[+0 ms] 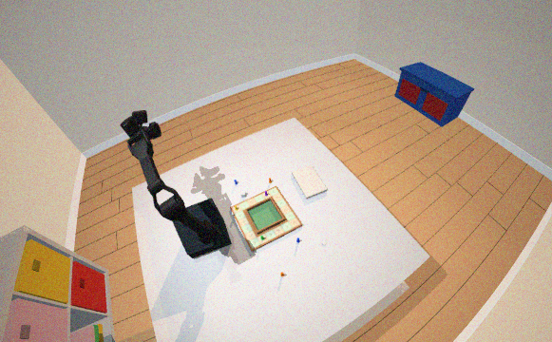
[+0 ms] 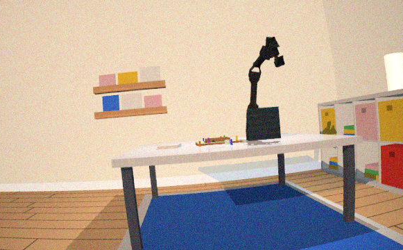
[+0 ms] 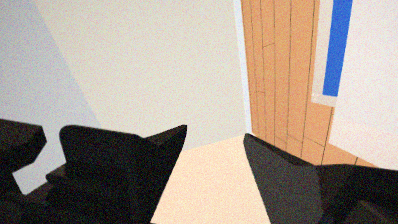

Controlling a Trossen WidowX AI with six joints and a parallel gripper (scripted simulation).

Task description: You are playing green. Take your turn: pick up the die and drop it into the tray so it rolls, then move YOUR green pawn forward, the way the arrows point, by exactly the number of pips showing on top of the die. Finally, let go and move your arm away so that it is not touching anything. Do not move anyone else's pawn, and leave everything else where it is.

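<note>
My gripper tip is now 330 mm short of the white die, 210 mm to the left of it and 510 mm above it. From my gripper tip the other things lie so: yellow pawn: 260 mm ahead, 280 mm to the right, 500 mm below; purple pawn: 440 mm ahead, 280 mm to the right, 500 mm below; green tray: 380 mm ahead, 400 mm to the right, 520 mm below.
</note>
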